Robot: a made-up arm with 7 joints.
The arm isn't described. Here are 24 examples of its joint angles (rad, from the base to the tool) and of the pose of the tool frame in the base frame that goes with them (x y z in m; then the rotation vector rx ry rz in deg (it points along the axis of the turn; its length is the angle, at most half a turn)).
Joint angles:
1: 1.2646 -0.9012 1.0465 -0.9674 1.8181 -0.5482 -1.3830
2: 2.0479 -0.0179 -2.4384 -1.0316 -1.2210 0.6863 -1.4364
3: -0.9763 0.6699 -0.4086 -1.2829 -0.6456 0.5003 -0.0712
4: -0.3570 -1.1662 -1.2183 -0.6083 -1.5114 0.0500 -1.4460
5: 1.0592 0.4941 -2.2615 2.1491 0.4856 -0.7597 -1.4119
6: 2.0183 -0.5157 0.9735 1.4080 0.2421 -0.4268 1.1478
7: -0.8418 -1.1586 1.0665 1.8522 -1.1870 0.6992 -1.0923
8: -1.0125 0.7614 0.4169 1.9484 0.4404 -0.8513 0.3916
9: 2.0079 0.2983 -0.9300 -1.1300 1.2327 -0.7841 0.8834
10: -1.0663 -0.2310 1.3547 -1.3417 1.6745 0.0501 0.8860
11: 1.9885 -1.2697 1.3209 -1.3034 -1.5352 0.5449 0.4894
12: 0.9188 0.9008 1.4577 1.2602 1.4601 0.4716 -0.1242
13: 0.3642 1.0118 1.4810 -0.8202 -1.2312 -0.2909 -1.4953
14: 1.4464 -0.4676 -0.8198 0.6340 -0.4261 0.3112 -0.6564
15: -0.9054 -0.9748 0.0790 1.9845 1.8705 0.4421 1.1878
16: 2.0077 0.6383 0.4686 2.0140 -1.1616 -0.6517 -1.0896
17: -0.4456 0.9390 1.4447 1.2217 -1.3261 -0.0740 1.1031
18: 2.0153 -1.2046 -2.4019 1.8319 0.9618 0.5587 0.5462
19: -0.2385 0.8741 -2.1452 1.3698 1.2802 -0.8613 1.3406
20: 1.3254 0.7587 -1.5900 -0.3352 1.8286 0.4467 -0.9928
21: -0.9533 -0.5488 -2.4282 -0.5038 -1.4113 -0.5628 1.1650
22: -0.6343 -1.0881 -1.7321 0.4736 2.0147 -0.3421 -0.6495
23: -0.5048 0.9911 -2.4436 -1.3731 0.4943 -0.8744 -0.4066
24: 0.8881 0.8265 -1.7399 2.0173 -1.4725 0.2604 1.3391
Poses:
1: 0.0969 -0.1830 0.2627 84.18 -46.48 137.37
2: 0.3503 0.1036 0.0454 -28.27 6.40 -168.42
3: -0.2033 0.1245 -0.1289 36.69 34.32 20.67
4: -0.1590 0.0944 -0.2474 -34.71 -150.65 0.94
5: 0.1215 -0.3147 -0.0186 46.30 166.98 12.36
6: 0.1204 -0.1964 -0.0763 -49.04 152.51 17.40
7: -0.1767 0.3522 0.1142 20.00 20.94 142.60
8: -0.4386 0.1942 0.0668 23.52 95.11 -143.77
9: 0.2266 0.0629 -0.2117 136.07 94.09 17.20
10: -0.1872 0.1277 0.1875 -15.11 63.00 10.05
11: 0.2435 -0.0482 0.1281 -141.53 12.40 6.02
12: 0.0644 -0.3037 0.0185 12.96 133.64 -40.93
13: -0.1753 -0.1230 0.1363 78.06 -86.16 -26.04
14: 0.0817 -0.2076 -0.0482 37.15 -66.46 32.95
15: -0.1242 0.3163 -0.0558 -148.56 16.13 -78.82
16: 0.2307 -0.0997 0.0216 -25.73 -123.07 9.76
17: -0.3492 -0.0526 0.0388 38.45 35.40 -107.39
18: 0.1383 -0.2314 -0.1288 46.32 7.58 -4.10
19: -0.3407 -0.2005 0.1974 -53.29 -5.00 -151.56
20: 0.3047 0.0611 -0.1050 -114.32 -48.46 18.38
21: -0.3550 -0.0560 -0.1147 -92.44 44.89 -73.71
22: -0.2074 -0.0518 -0.1522 29.02 82.15 -86.04
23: -0.2783 -0.3779 0.1112 74.67 -91.04 -46.62
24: 0.1275 -0.3650 0.2122 8.07 -119.61 39.61
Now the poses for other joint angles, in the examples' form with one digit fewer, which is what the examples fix.
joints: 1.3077 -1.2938 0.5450 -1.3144 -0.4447 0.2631 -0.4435
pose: 0.073 -0.090 0.124 150.6 -42.1 57.0
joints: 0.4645 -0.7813 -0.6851 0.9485 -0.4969 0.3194 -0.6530
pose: -0.242 -0.102 -0.074 5.2 -77.8 -53.2
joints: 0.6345 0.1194 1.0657 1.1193 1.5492 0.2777 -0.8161
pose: -0.020 -0.266 -0.126 56.4 93.5 -17.2
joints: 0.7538 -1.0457 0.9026 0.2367 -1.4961 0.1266 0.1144
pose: -0.082 -0.078 -0.038 110.9 -35.5 -72.5
